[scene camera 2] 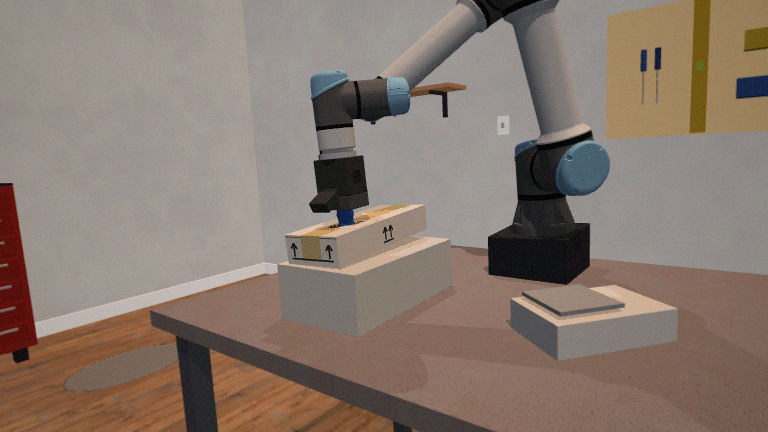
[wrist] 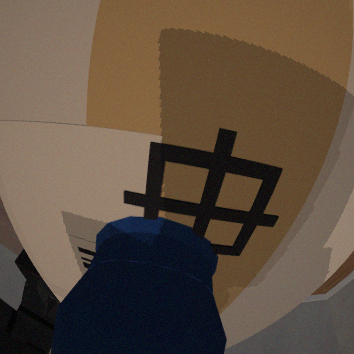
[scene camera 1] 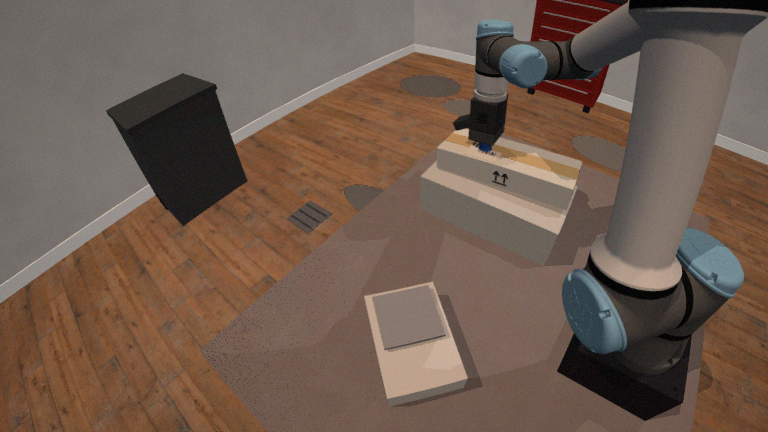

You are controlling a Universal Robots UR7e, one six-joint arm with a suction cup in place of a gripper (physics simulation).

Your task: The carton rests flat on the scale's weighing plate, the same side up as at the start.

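Where they show: hand, its tool point: (wrist: 160, 231) (scene camera 1: 484, 152); arm's base, origin of its link: (scene camera 2: 543, 229) (wrist: 50, 292).
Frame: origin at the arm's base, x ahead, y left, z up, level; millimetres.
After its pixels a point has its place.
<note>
The white carton (scene camera 1: 526, 185) {x 320, y -222, z 52 mm} (scene camera 2: 365, 244) {x 469, y -223, z 38 mm} (wrist: 125, 60) has tan tape on top and upward arrows on its sides. It is right side up but slightly tilted over the pale block (scene camera 1: 483, 220) {x 390, y -166, z -49 mm} (scene camera 2: 322, 295) {x 569, y -255, z -42 mm}. In scene camera 2 its right end is raised off the block, while the left end sits low; contact there is unclear. My blue suction cup (scene camera 1: 484, 147) (scene camera 2: 345, 217) (wrist: 155, 240) is pressed on the carton's top, off centre, and holds it. The scale (scene camera 1: 402, 373) {x 359, y 250, z -53 mm} (scene camera 2: 617, 338) {x 436, y 226, z -87 mm} stands apart on the table, with its grey weighing plate (scene camera 1: 408, 317) {x 406, y 154, z -38 mm} (scene camera 2: 571, 301) {x 432, y 157, z -38 mm} uncovered.
The black robot base (scene camera 1: 617, 376) {x 20, y 88, z -16 mm} (scene camera 2: 526, 257) {x 98, y -14, z -52 mm} stands on the brown table (scene camera 1: 322, 376) {x 494, y 326, z -107 mm} (scene camera 2: 429, 376) {x 643, y 6, z -108 mm}, beyond the scale in scene camera 2. A wall shelf (scene camera 2: 440, 88) shows behind the arm. A dark cabinet (scene camera 1: 187, 155) and a red tool chest (scene camera 1: 569, 26) (scene camera 2: 13, 268) stand away from the table.
</note>
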